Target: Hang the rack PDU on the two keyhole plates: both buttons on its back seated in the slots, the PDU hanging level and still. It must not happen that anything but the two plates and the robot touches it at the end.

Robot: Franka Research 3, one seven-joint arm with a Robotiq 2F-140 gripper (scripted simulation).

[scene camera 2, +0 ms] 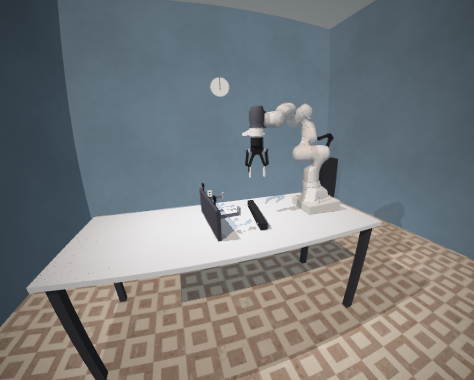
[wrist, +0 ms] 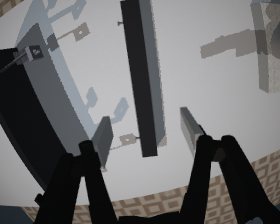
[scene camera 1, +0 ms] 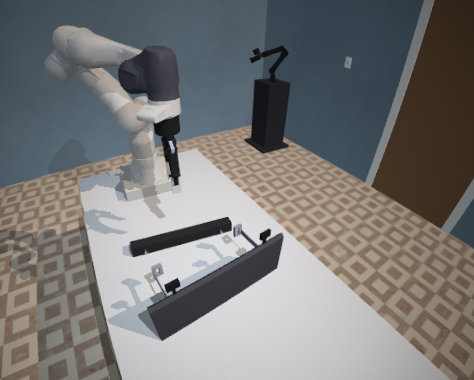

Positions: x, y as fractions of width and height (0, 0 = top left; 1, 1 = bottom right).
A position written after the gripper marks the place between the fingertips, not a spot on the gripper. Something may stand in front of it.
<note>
In view: the gripper (scene camera 1: 0.37, 0.49) and a rack PDU (scene camera 1: 0.36, 0.63).
The gripper also shows in the wrist view (wrist: 0.52, 0.55).
</note>
